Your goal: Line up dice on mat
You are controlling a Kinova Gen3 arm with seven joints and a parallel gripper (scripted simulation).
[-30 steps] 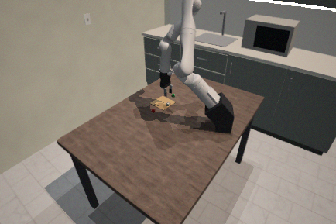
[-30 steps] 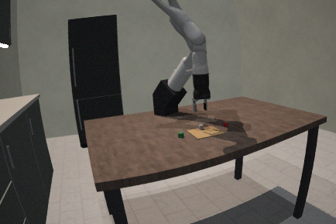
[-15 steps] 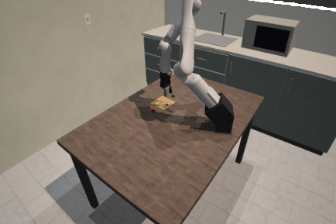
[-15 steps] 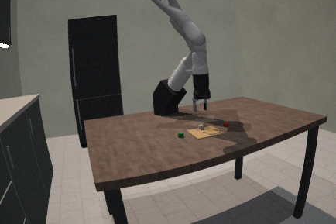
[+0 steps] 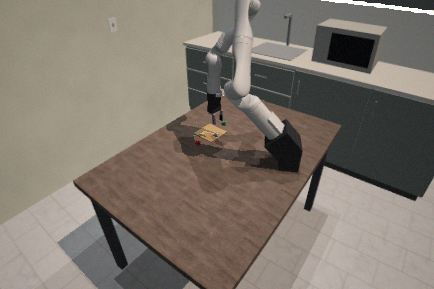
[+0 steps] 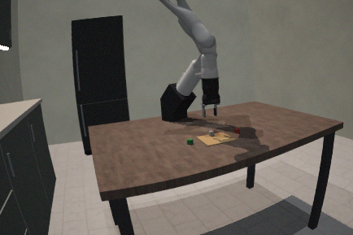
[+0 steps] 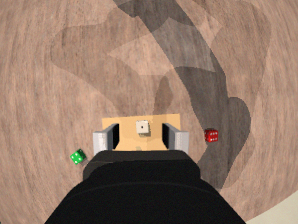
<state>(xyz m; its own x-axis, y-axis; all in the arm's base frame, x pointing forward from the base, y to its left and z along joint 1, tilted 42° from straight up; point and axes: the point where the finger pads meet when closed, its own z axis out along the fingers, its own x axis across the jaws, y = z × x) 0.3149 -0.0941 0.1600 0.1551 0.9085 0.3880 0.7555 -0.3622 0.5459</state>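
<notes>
Right now my hand is 4 cm short of the green die, 13 cm to the left of it and 10 cm above it. From my hand the other things lie so: red die: 5 cm ahead, 13 cm to the left, 10 cm below; white die: 10 cm below; tan mat: 6 cm ahead, 1 cm to the right, 11 cm below.
</notes>
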